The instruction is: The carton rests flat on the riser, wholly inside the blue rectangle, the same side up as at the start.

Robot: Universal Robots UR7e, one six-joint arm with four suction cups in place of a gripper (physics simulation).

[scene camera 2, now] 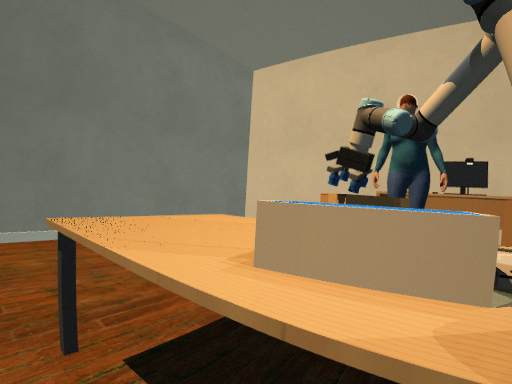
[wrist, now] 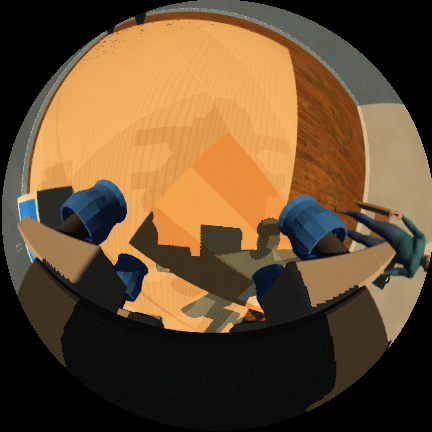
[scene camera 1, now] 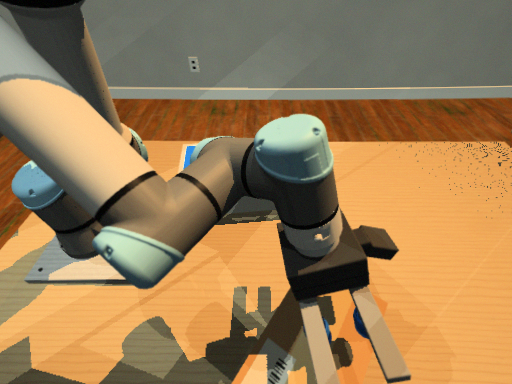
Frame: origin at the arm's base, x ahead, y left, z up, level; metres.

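Seen in the pictures: hand, tool point: [scene camera 2: 347, 185] [wrist: 199, 249]; arm's base, link origin: [scene camera 1: 95, 233].
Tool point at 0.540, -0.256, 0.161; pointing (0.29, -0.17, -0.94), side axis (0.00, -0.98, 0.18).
Pixels of each thing's top centre, then the offset from my tool point to it, as dx, dy, dz. Level surfaces: height alone.
- orange-brown carton, top centre: [wrist: 263, 265] [scene camera 1: 308, 358] [scene camera 2: 365, 195] -0.049, -0.091, -0.032
- grey-beige riser, top centre: [scene camera 2: 369, 206] [scene camera 1: 241, 160] -0.135, +0.413, -0.060
- blue rectangle, top centre: [scene camera 2: 369, 206] [scene camera 1: 241, 160] -0.135, +0.413, -0.060
- wooden table, surface height: dz -0.180
The orange-brown carton [scene camera 1: 248, 369] [scene camera 2: 332, 198] [wrist: 235, 172] is off the riser, in the table area beyond it in the second scene view. Part of a barcode label shows in the first scene view; its underside is hidden. My gripper [scene camera 1: 343, 327] [scene camera 2: 348, 181] [wrist: 202, 245] has four blue suction cups, which are off and hold nothing. It hangs above the carton, tilted, with a gap in the second scene view. The grey-beige riser [scene camera 2: 375, 250] stands on the table. The blue rectangle [scene camera 1: 188, 156] [scene camera 2: 425, 210] [wrist: 28, 210] is on its top, partly behind my arm in the first scene view.
The wooden table [scene camera 1: 425, 215] [scene camera 2: 175, 237] [wrist: 150, 75] carries the arm's base plate [scene camera 1: 50, 267] at the left in the first scene view. A person [scene camera 2: 410, 160] [wrist: 412, 245] stands beyond the table, near a desk with a monitor [scene camera 2: 467, 174].
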